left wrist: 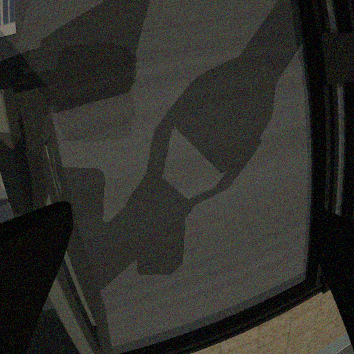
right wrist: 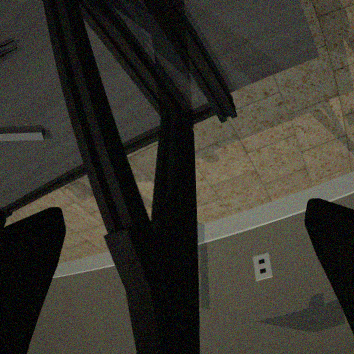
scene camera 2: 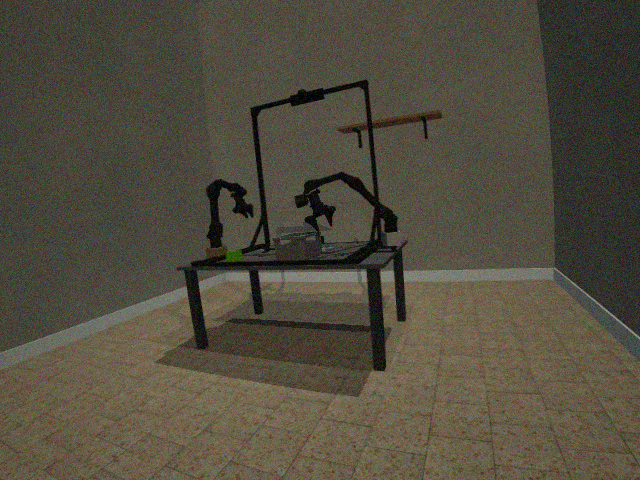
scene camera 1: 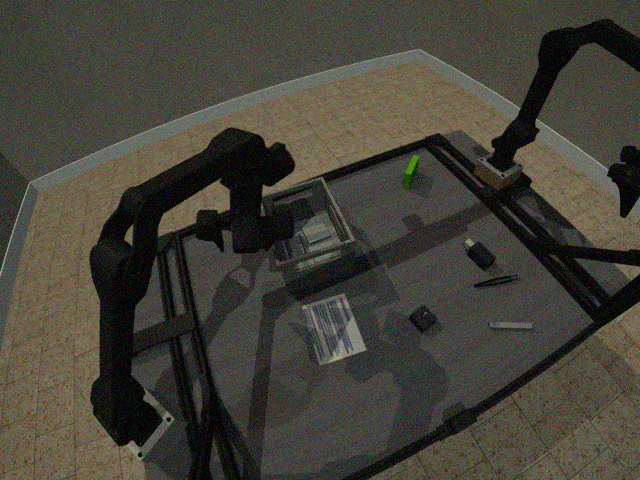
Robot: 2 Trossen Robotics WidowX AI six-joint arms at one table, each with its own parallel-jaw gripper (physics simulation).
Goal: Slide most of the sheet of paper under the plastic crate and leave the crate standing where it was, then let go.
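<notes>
The sheet of paper, white with blue stripes, lies flat on the table below the crate in scene camera 1, apart from it; a corner of the paper shows in the left wrist view. The grey, see-through plastic crate stands upright, with pale shapes showing inside; its near side is in shadow. My left gripper is open and empty, raised beside and above the crate; its arm covers part of the crate in scene camera 1. My right gripper is open and empty, raised far from the paper.
A bright green block stands right of the crate in scene camera 1. A dark stick with a pale tip, black tweezers, a small black block and a pale bar lie farther right. Black frame rails border the table.
</notes>
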